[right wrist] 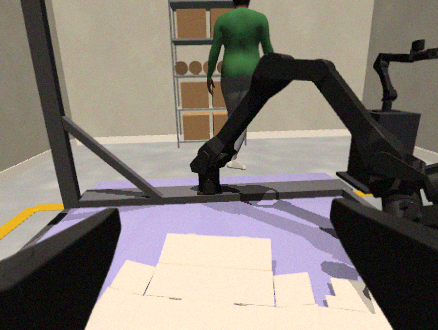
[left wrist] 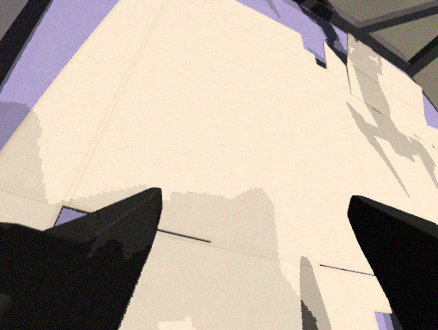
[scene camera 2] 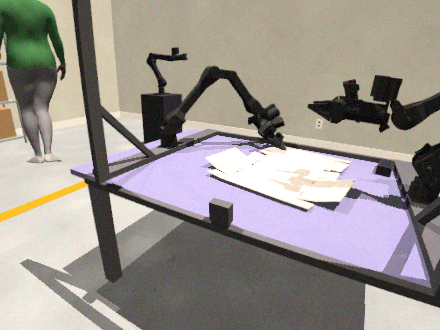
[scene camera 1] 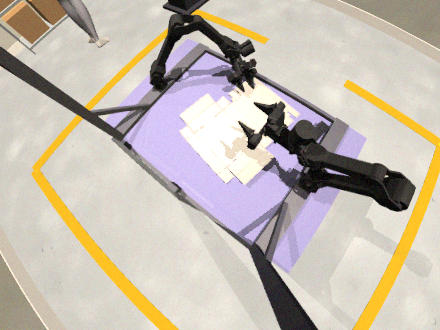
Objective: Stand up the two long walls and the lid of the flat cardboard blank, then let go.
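Where they show: left gripper, fingertip midpoint: point(left wrist: 256, 201) point(scene camera 2: 282, 147) point(scene camera 1: 249, 90); right gripper, fingertip midpoint: point(right wrist: 227, 213) point(scene camera 2: 310, 104) point(scene camera 1: 245, 111); left arm's base at its link origin: point(right wrist: 209, 190) point(scene camera 2: 168, 146) point(scene camera 1: 160, 86); right arm's base at its link origin: point(scene camera 2: 421, 199) point(scene camera 1: 306, 183).
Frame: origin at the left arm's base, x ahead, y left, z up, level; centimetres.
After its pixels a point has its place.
The pale cardboard blank point(scene camera 1: 215, 132) {z -1.7, x 43.1, y -4.2 cm} point(scene camera 2: 260, 172) {z -1.8, x 42.9, y -2.3 cm} point(left wrist: 215, 100) {z -1.4, x 51.8, y 24.6 cm} point(right wrist: 210, 282) {z -1.2, x 33.4, y -0.7 cm} lies spread nearly flat on the purple table top point(scene camera 1: 160, 145) {z -1.9, x 24.5, y -26.1 cm} point(scene camera 2: 165, 175) {z -1.9, x 16.8, y -22.0 cm}. None of its panels stands upright; a few outer flaps look slightly raised at their edges. My left gripper point(scene camera 1: 247, 87) {z 0.8, x 43.3, y 24.6 cm} point(scene camera 2: 281, 147) {z 0.8, x 43.3, y 24.6 cm} point(left wrist: 256, 201) {z 0.8, x 43.3, y 24.6 cm} is open, low over the blank's far edge in scene camera 1, with cardboard in view beyond and between its fingers. My right gripper point(scene camera 1: 248, 113) {z 22.9, x 56.0, y 0.2 cm} point(scene camera 2: 310, 106) {z 22.9, x 56.0, y 0.2 cm} point(right wrist: 227, 213) {z 22.9, x 56.0, y 0.2 cm} is open and empty, held level high above the blank. Its arm hides part of the blank in scene camera 1.
A dark metal frame edges the table, with a tall post point(scene camera 2: 92, 100) {z 23.0, x 4.0, y -36.6 cm} point(right wrist: 47, 100) {z 25.5, x 4.0, y -36.3 cm} at the left. A small dark block point(scene camera 2: 221, 212) {z 1.9, x 46.5, y -38.0 cm} sits on the near rail. A person in green point(scene camera 2: 32, 35) point(right wrist: 242, 45) stands beyond the table. A black pedestal point(scene camera 2: 160, 112) carries another small arm.
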